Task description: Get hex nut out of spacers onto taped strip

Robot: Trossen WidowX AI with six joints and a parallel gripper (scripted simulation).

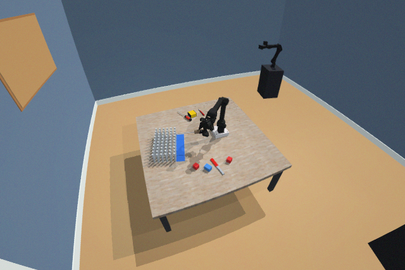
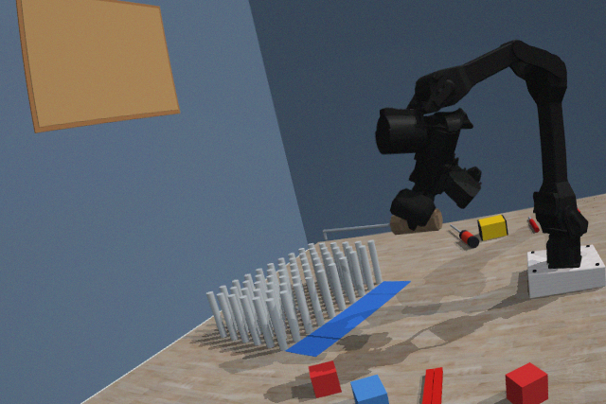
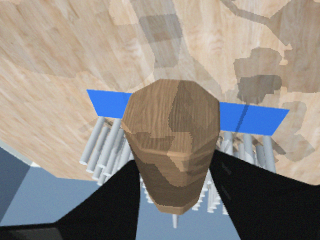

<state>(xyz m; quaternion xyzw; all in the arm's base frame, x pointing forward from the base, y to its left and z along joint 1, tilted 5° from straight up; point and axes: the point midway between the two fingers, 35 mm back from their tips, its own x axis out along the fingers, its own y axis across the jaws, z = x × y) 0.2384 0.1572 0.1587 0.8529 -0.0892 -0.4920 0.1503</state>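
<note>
The blue taped strip lies 19 cm below my gripper tip, 19 cm ahead of it and 2 cm to the right of it. Round my gripper tip: hex nut: 35 cm ahead, 19 cm below, 3 cm to the right; then wooden-handled tool: 11 cm ahead, 1 cm below; then blue cube: 29 cm to the left, 18 cm below, 3 cm behind.
</note>
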